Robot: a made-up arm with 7 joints.
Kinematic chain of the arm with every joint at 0, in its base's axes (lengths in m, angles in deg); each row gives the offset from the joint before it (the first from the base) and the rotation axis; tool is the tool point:
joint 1: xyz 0 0.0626 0 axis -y
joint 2: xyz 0 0.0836 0 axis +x
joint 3: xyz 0 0 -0.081 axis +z
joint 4: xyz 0 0 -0.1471 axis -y
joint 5: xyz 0 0 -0.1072 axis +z
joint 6: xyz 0 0 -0.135 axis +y
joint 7: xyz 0 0 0 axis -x
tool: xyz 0 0 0
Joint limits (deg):
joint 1: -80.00..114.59
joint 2: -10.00..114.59
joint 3: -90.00..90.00
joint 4: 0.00..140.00
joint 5: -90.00..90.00
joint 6: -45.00..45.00
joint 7: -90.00..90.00
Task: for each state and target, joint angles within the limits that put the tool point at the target. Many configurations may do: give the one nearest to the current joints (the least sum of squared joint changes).
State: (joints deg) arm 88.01 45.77 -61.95 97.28 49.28 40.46 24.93
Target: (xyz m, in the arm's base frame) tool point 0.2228 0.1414 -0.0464
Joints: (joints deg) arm 67.94 62.53 -78.55 122.20 49.28 40.46 24.93
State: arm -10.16 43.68 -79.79 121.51 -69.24 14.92 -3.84
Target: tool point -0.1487 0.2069 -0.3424
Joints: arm -24.36 46.99 -88.57 72.98 -69.24 14.92 -3.84
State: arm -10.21 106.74 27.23 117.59 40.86 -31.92 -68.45
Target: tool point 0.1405 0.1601 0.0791
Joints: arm -5.66 108.72 32.23 139.89 40.86 -31.92 -68.45
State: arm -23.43 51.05 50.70 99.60 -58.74 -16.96 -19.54
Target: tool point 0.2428 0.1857 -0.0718
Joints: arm 12.67 19.64 -1.10 114.05 -58.74 -16.96 -19.54
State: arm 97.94 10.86 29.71 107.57 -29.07 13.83 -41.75
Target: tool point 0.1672 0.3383 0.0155
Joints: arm 64.74 -4.76 67.23 114.37 -29.07 13.83 -41.75
